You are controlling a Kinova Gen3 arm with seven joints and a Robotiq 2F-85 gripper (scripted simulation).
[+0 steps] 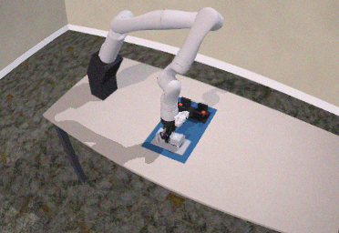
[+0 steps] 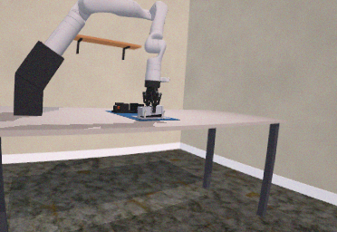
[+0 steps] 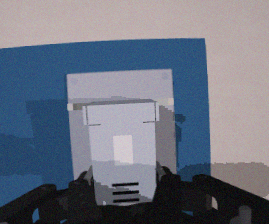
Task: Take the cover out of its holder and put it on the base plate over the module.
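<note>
Right now my hand is right at the light grey cover.
</note>
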